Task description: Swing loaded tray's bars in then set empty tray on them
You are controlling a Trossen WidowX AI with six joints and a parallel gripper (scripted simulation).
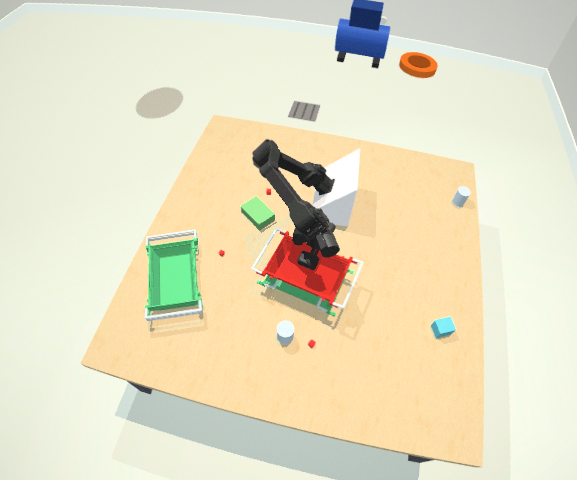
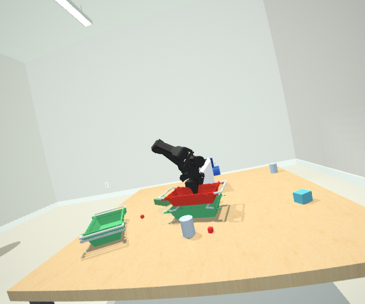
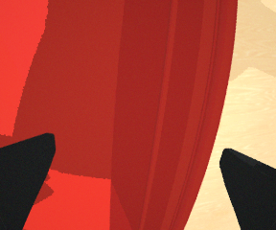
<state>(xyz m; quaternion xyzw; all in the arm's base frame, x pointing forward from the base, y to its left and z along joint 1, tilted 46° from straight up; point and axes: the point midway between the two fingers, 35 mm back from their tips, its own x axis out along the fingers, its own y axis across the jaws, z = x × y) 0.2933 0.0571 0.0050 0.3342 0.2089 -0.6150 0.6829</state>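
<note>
Now: gripper tip 7 cm short of the red tray, 1 cm to the left of it and 3 cm below it. From my gripper tip the other things lie so: cyan cube 10 cm ahead, 49 cm to the left, 6 cm below; flat green block 16 cm behind, 27 cm to the right, 6 cm below.
</note>
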